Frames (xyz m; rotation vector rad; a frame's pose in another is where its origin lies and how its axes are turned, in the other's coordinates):
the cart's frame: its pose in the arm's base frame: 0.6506 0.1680 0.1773 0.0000 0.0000 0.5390
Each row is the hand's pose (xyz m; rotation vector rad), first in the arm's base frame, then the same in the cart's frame.
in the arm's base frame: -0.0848 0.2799 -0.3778 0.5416 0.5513 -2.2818
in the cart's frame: -0.5737 0.4735 -0.5551 0.7619 0.4411 -2.7859
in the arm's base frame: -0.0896 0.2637 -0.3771 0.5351 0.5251 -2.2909
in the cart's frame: -0.5861 0.4621 -0.5544 0.7473 0.4145 -2.7970
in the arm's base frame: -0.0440 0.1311 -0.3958 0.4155 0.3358 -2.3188
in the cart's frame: -0.6151 0.3249 -0.5731 0.5592 0.2432 -2.8411
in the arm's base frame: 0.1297 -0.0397 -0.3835 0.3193 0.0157 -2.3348
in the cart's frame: -0.5537 0.0891 -0.5608 0.3564 -0.0798 -2.8678
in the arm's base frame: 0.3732 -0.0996 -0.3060 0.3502 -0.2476 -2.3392
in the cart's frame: -0.3754 -0.0873 -0.4833 0.3105 -0.3793 -2.8674
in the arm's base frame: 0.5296 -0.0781 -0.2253 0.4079 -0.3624 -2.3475
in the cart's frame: -0.2302 -0.1491 -0.4026 0.3393 -0.5237 -2.8690
